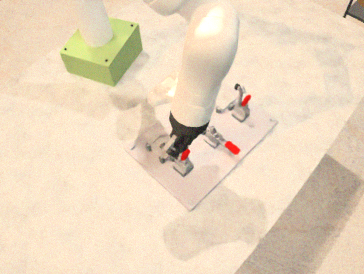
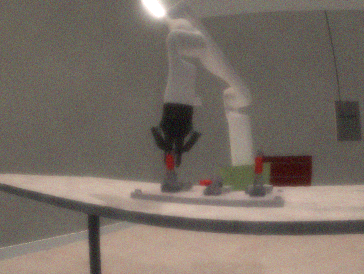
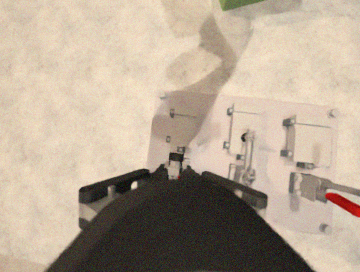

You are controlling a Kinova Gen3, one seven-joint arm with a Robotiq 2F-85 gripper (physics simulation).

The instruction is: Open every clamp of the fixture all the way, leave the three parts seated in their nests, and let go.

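Frame: origin at the arm's base, x back, y left, z down, level; millimetres.
Seen in the pictures: gripper, fingertip midpoint: (image 1: 179,154) (image 2: 171,168) (image 3: 175,167); arm's base, link origin: (image 1: 98,36) (image 2: 243,165).
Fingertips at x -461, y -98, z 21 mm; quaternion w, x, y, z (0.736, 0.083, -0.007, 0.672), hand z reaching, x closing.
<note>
Offsets run from my fingertips to a thing's top centre. "pt": to the spot under its first point.
The fixture plate {dx +25, dy +112, dz +62 mm} (image 1: 192,196) (image 2: 220,201) (image 3: 280,215) carries three red-handled clamps. My gripper (image 1: 177,151) (image 2: 173,156) (image 3: 175,167) is shut on the near clamp's red handle {dx -19, dy +3, dz -32 mm} (image 1: 185,154) (image 2: 170,161); handle and arm stand up, partly hidden by the fingers. The middle clamp {dx -5, dy +113, dz +10 mm} (image 1: 212,138) (image 2: 215,188) (image 3: 250,159) has its handle low and outward and its arm over the middle part {dx +77, dy +111, dz +46 mm} (image 3: 241,122). The far clamp {pt dx -9, dy +213, dz +42 mm} (image 1: 240,114) (image 2: 256,190) (image 3: 310,187) stands with arm and handle raised. The far part {dx +75, dy +221, dz +41 mm} (image 3: 312,142) sits in its nest. The near part {dx +65, dy +1, dz +36 mm} (image 3: 185,127) lies in shadow, its outline faint.
The robot's green base block (image 1: 100,52) (image 2: 237,175) (image 3: 240,4) stands behind the plate. The table's front edge (image 2: 200,224) passes in front of the plate. A red cabinet (image 2: 291,170) and a grey wall box (image 2: 347,121) are in the background.
</note>
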